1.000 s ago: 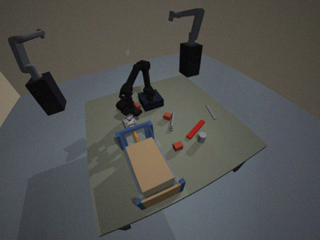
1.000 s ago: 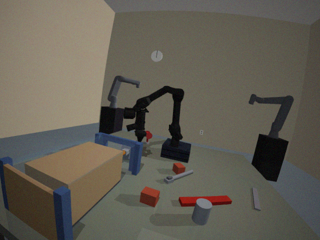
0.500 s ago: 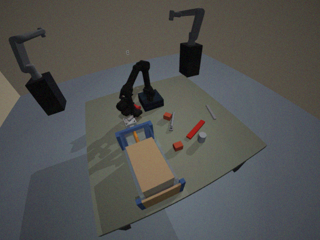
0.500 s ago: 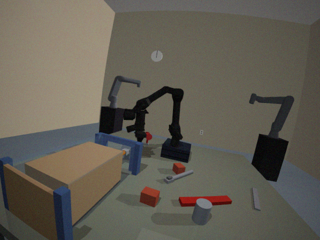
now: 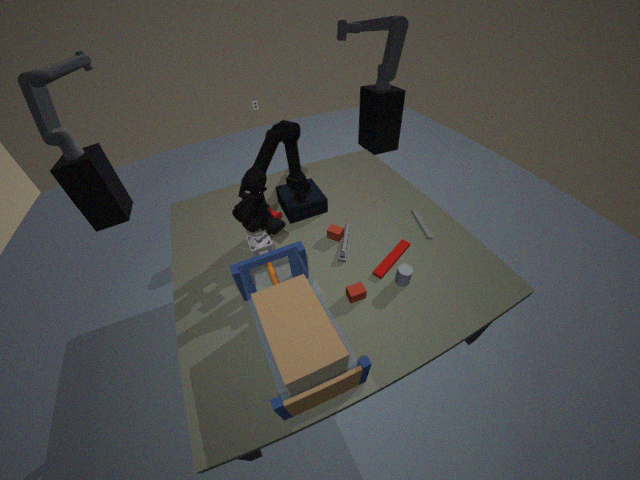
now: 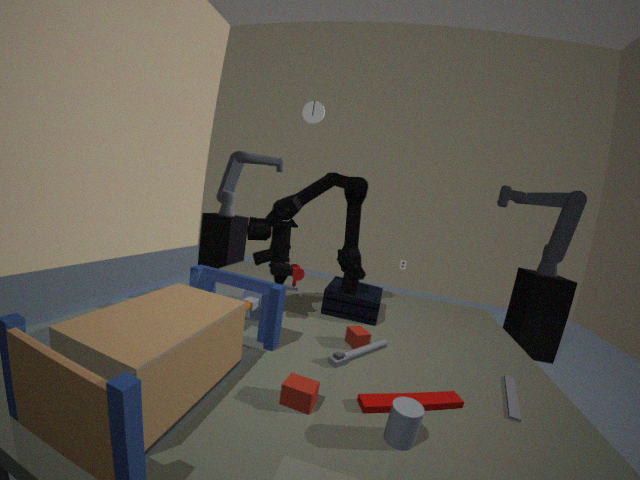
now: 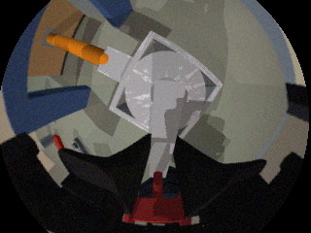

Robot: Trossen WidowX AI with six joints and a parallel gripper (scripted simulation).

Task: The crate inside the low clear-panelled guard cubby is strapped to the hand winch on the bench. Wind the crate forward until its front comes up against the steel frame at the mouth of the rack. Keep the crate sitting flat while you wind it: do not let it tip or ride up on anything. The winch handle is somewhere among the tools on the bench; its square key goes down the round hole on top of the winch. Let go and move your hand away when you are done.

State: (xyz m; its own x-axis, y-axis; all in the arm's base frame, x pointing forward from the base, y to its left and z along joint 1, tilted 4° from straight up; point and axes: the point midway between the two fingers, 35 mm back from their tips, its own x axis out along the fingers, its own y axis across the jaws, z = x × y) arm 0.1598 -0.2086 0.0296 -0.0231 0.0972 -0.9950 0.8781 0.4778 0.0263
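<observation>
Right now my gripper tip is 20 mm below the winch handle, 10 mm to the right of it and 10 mm past it. From my gripper tip the other things lie so: hand winch: 60 mm below, 50 mm to the right, 10 mm ahead; then red knob: 50 mm to the left, 50 mm above, 20 mm behind; then red bar: 430 mm to the left, 280 mm ahead, 80 mm below.
</observation>
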